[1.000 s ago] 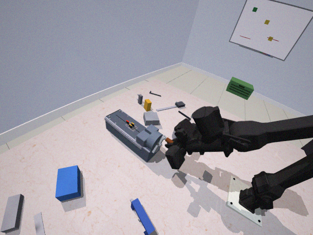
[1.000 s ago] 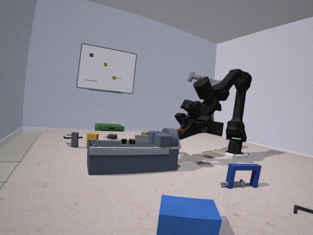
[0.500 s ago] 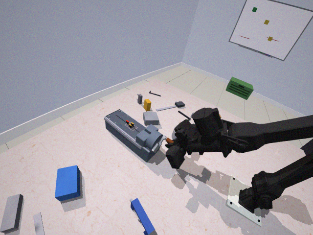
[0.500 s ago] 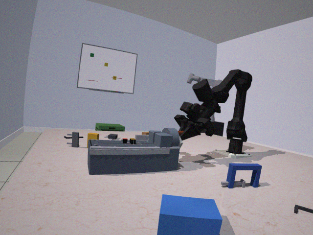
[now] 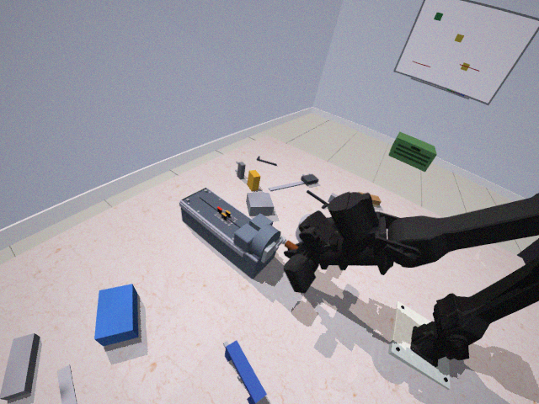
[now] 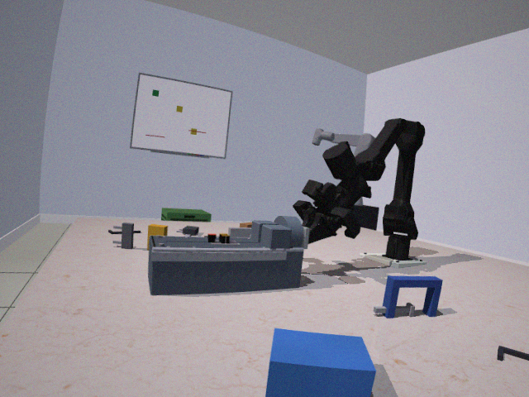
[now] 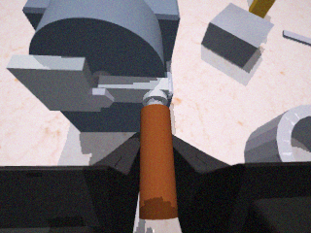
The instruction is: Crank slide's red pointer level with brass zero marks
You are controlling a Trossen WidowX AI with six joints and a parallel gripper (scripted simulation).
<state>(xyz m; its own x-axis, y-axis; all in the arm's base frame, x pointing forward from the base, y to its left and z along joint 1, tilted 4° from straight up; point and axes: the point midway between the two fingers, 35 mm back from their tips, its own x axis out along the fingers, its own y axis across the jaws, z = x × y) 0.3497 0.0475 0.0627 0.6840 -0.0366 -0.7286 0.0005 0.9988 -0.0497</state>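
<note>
My gripper tip is 2 cm below the brown crank handle and 2 cm past it. The rest, counted from my gripper tip: blue bracket: 23 cm to the left, 7 cm behind, 3 cm below; red pointer: 19 cm ahead, 3 cm to the left, 2 cm above; grey block: 18 cm ahead, 13 cm to the right, 5 cm below.
</note>
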